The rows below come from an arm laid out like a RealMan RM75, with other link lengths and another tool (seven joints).
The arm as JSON. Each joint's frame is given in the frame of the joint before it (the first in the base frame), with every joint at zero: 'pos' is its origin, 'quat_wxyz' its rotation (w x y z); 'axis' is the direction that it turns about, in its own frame. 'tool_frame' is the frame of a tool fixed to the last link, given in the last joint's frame.
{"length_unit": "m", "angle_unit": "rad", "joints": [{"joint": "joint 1", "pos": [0.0, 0.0, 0.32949], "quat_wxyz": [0.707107, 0.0, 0.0, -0.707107], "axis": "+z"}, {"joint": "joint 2", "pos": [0.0, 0.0, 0.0], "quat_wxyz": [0.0, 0.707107, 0.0, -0.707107], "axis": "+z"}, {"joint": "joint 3", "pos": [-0.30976, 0.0, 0.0], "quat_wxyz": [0.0, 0.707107, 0.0, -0.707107], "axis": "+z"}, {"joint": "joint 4", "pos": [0.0, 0.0, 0.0], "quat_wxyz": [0.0, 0.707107, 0.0, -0.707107], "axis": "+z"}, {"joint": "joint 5", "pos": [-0.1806, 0.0, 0.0], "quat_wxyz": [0.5, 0.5, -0.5, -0.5], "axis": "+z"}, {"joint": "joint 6", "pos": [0.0, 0.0, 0.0], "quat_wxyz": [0.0, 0.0, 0.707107, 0.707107], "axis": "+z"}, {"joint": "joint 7", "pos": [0.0, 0.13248, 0.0], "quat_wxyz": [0.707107, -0.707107, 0.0, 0.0], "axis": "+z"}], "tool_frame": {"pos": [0.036, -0.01, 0.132], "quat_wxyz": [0.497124, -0.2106, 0.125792, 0.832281]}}
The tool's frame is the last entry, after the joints.
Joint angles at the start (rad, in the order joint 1, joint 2, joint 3, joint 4, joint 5, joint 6, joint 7):
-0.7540 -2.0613 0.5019 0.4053 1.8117 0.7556 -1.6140
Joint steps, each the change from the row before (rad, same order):
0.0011 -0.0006 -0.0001 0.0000 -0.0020 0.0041 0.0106
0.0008 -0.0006 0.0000 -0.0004 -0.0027 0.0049 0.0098
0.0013 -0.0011 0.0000 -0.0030 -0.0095 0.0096 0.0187
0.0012 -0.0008 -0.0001 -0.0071 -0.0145 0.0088 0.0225
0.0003 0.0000 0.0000 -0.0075 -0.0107 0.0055 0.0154
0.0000 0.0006 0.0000 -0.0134 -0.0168 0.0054 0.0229
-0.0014 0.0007 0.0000 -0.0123 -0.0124 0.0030 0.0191
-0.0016 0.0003 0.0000 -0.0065 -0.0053 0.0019 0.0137
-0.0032 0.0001 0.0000 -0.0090 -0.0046 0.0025 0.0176
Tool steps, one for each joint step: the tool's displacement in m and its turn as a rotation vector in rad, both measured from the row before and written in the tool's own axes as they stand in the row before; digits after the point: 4 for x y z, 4 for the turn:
-0.0005 -0.0001 -0.0006 -0.0059 -0.0029 0.0060
-0.0009 0.0002 -0.0006 -0.0059 -0.0038 0.0045
-0.0021 0.0008 -0.0012 -0.0109 -0.0072 0.0037
-0.0023 0.0006 -0.0012 -0.0106 -0.0065 0.0012
-0.0018 0.0002 -0.0008 -0.0059 -0.0048 -0.0004
-0.0023 -0.0001 -0.0009 -0.0067 -0.0050 -0.0012
-0.0022 -0.0001 -0.0006 -0.0050 -0.0044 0.0007
-0.0015 0.0001 -0.0002 -0.0050 -0.0035 0.0047
-0.0027 0.0001 -0.0004 -0.0064 -0.0065 0.0077

